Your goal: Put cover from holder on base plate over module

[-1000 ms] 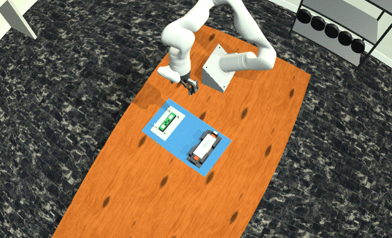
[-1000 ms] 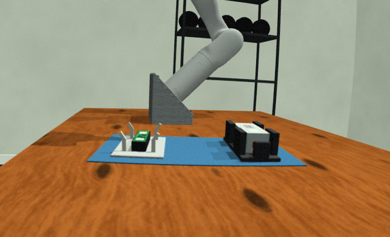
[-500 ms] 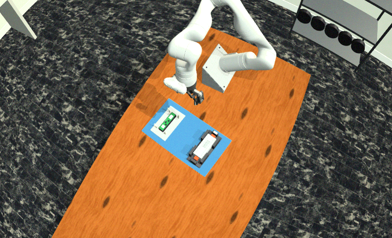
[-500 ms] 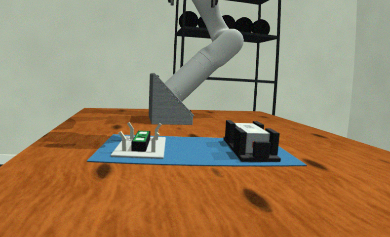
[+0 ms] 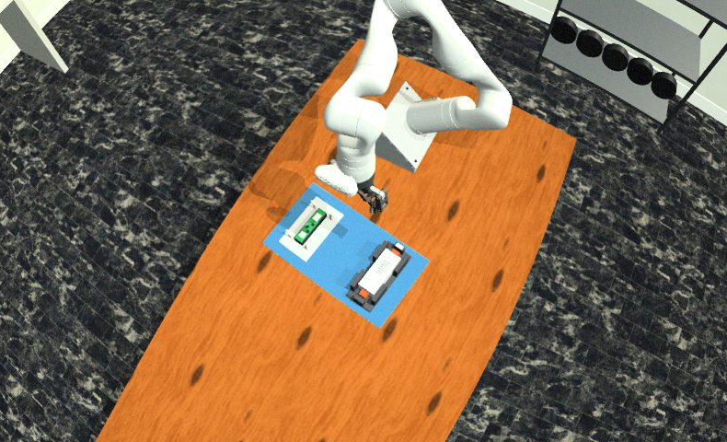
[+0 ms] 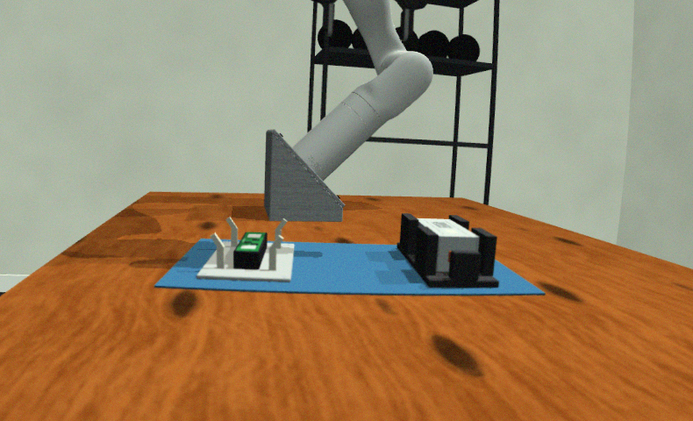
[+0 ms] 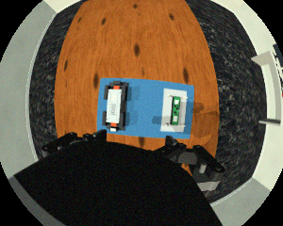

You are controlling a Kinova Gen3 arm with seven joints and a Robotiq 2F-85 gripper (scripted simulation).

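Right now the cover is 250 mm below my hand, 90 mm to the left of it and 70 mm ahead of it.
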